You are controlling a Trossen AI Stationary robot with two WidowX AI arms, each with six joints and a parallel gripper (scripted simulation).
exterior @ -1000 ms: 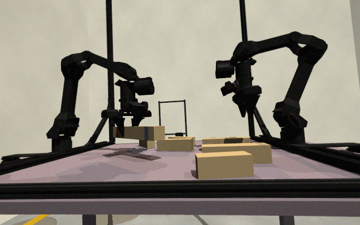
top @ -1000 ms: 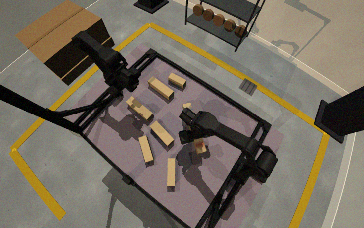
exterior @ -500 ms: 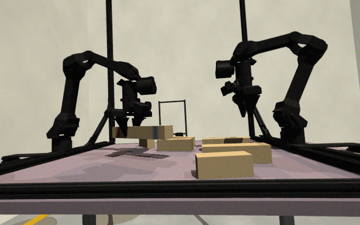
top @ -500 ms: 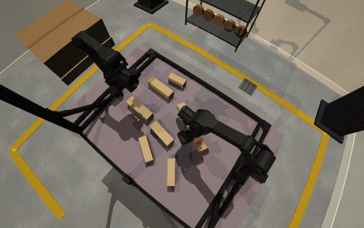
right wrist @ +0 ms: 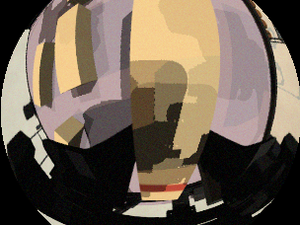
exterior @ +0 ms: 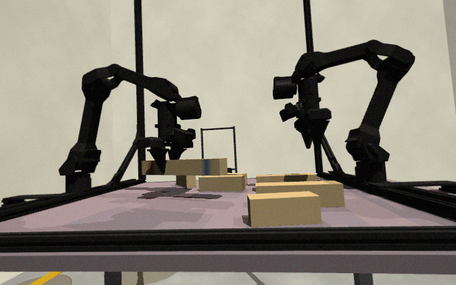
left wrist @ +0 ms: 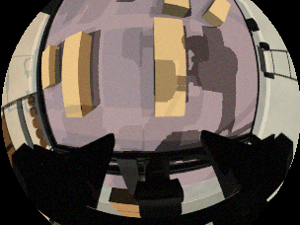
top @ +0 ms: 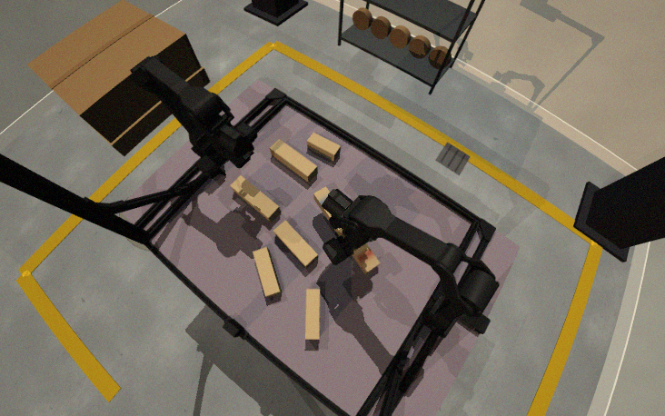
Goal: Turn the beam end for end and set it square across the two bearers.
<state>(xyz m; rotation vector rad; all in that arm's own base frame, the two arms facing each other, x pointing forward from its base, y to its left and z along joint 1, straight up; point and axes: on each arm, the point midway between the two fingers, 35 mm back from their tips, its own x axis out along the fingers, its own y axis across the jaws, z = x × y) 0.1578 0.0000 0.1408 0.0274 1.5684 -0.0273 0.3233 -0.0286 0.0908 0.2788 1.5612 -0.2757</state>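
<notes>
Right now the beam is 5 cm to the left of my right hand, 2 cm below it and 2 cm ahead of it.
</notes>
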